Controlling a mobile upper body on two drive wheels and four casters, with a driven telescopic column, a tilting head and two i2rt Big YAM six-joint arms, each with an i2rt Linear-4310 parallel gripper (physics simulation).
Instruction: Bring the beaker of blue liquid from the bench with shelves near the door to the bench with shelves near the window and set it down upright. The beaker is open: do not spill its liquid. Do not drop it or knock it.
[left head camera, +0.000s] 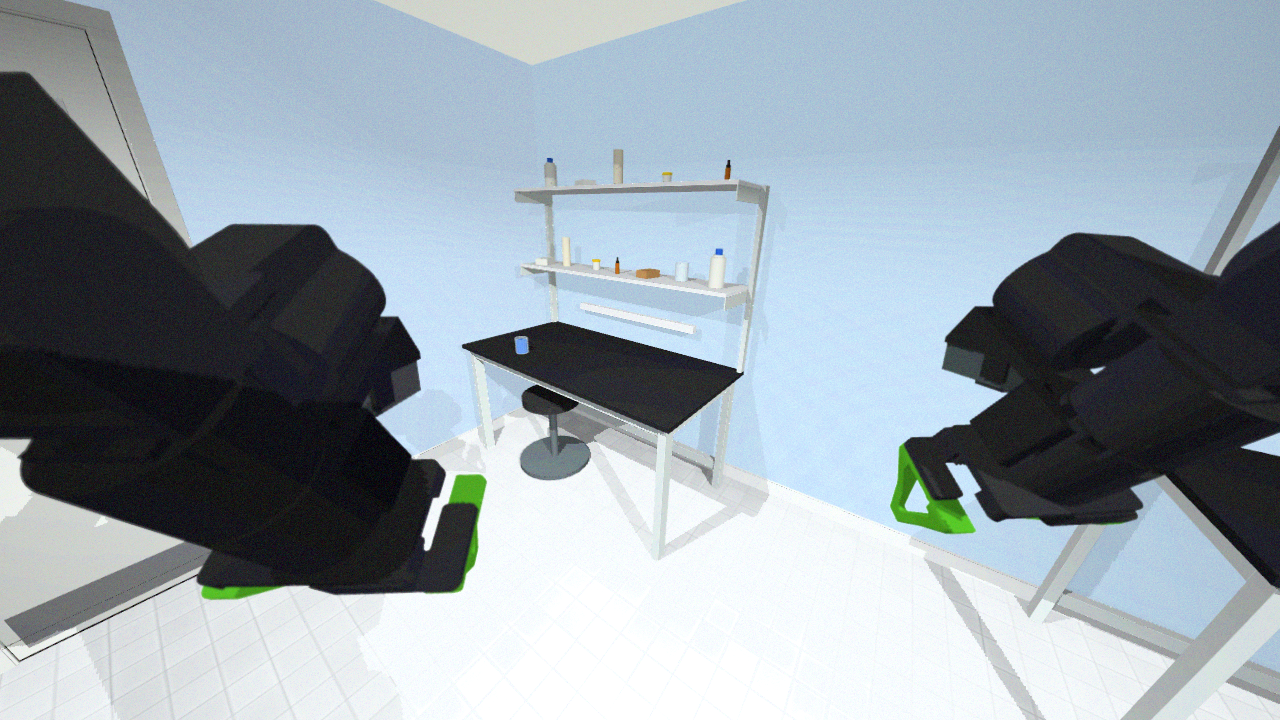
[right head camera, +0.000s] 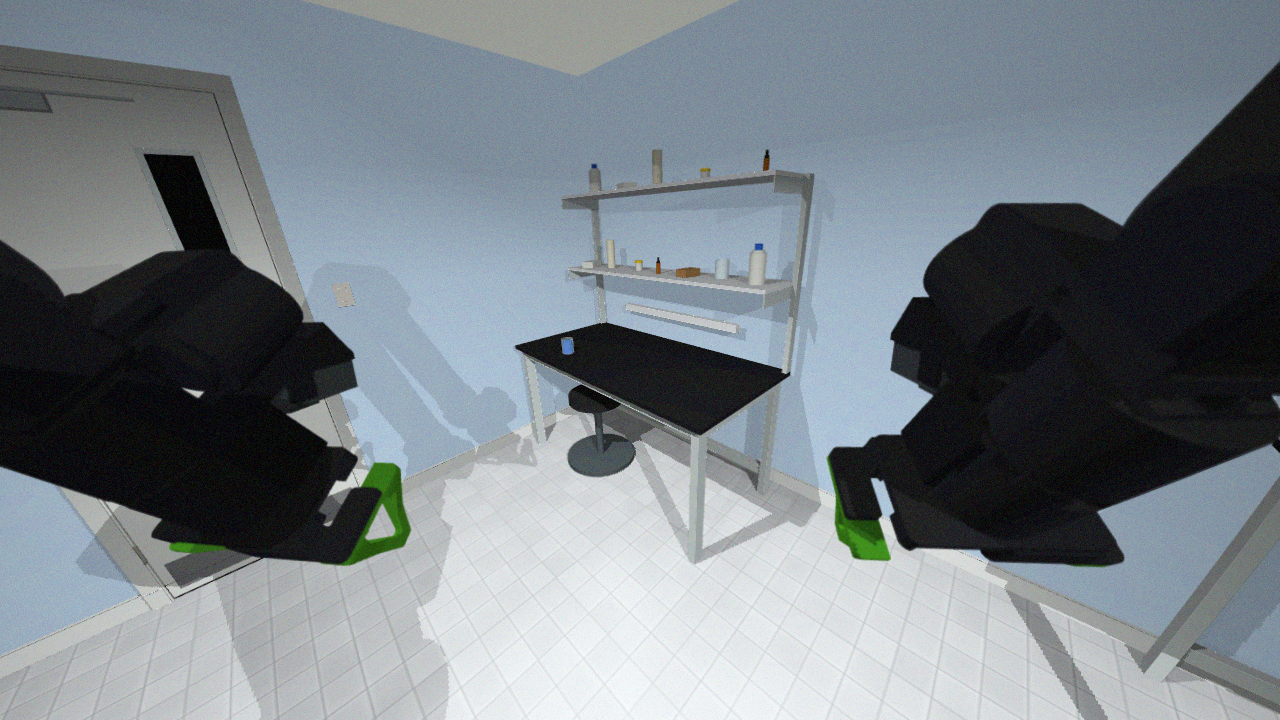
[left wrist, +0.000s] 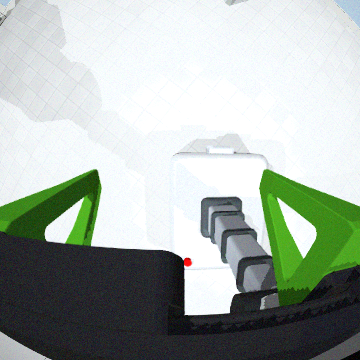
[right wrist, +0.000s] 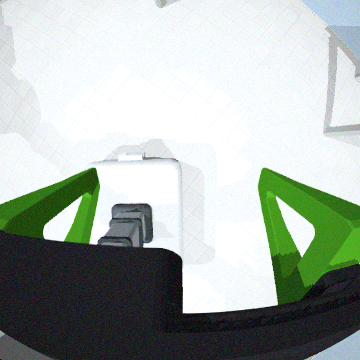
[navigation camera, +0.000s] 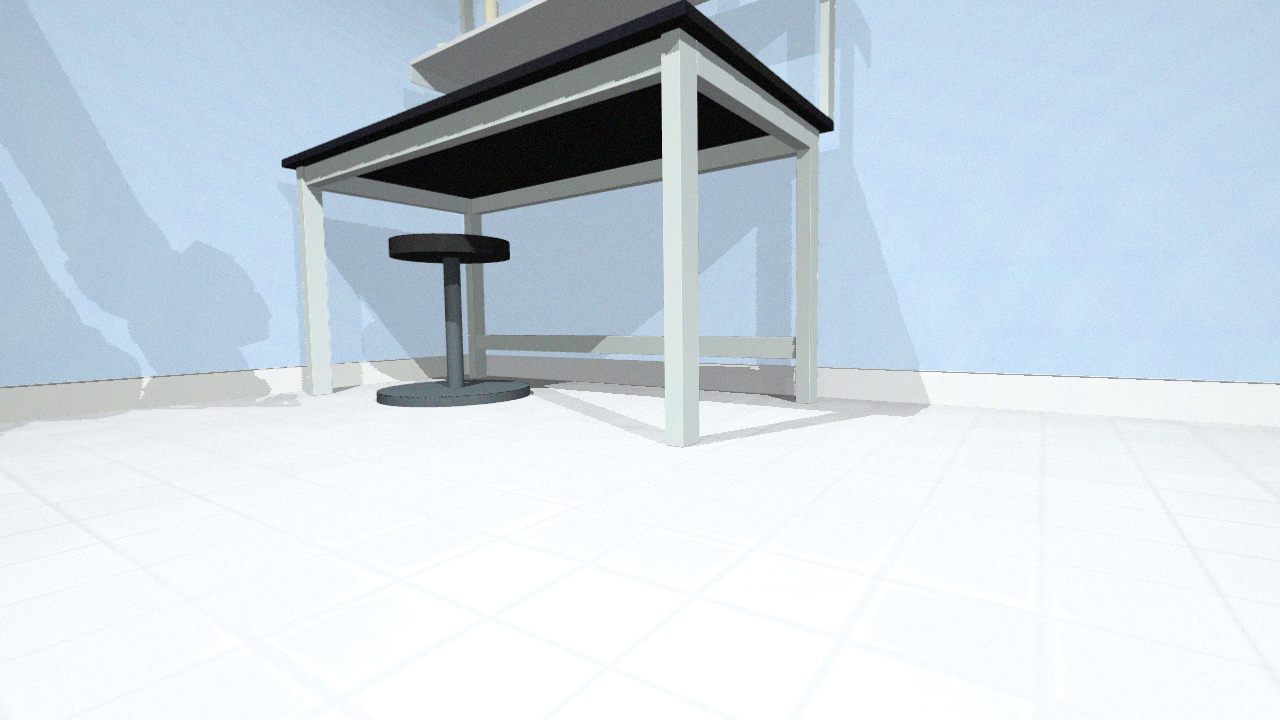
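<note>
The beaker of blue liquid (left head camera: 521, 345) (right head camera: 567, 346) stands upright on the black top, near the left end of the bench with shelves near the door (left head camera: 626, 380) (right head camera: 671, 380) (navigation camera: 680, 268). My left gripper (left head camera: 353, 577) (right head camera: 290, 541) (left wrist: 180, 178) is open and empty, raised in front of the robot, far from the beaker. My right gripper (left head camera: 1011, 519) (right head camera: 975, 550) (right wrist: 178, 176) is also open and empty, far to the right of the beaker. Part of another bench (left head camera: 1253, 501) (right head camera: 1208, 582) shows at the right edge; its shelves are mostly out of view.
A stool (left head camera: 553, 458) (right head camera: 599, 454) (navigation camera: 450, 246) stands under the front-left part of the door bench. Bottles and small containers stand on its two shelves (left head camera: 640, 188) (right head camera: 684, 185). The door (left head camera: 53, 116) (right head camera: 80, 197) is at the left. The white robot base (left wrist: 220, 175) (right wrist: 160, 185) lies below the grippers.
</note>
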